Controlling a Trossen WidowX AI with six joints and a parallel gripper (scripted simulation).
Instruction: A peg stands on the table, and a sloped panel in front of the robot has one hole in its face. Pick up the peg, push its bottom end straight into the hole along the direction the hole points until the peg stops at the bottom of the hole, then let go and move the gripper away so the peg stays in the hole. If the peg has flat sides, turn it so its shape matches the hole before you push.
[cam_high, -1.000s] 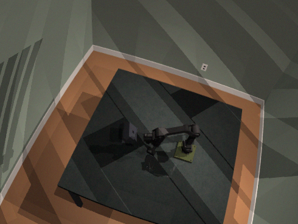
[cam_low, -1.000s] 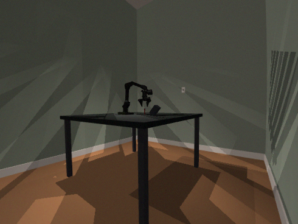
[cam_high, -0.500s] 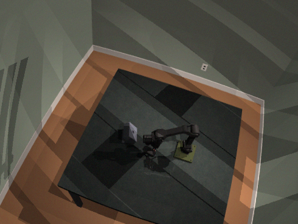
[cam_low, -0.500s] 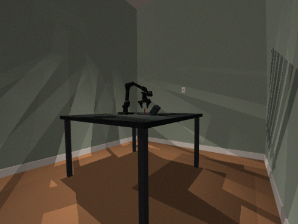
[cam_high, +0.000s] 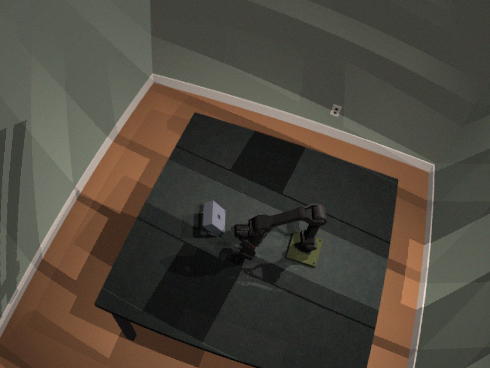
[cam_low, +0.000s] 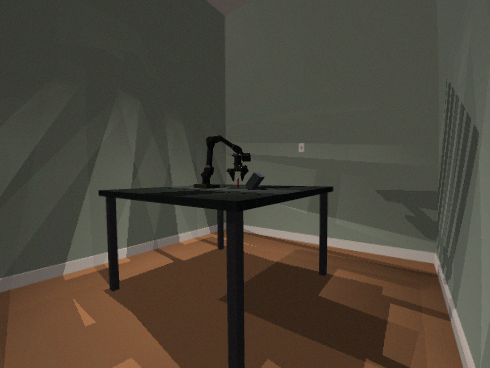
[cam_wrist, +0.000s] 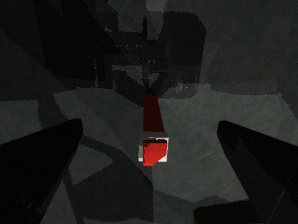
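The red peg is right at my gripper tip. Round my gripper tip: grey sloped panel 230 mm ahead, 70 mm to the right, 10 mm above.
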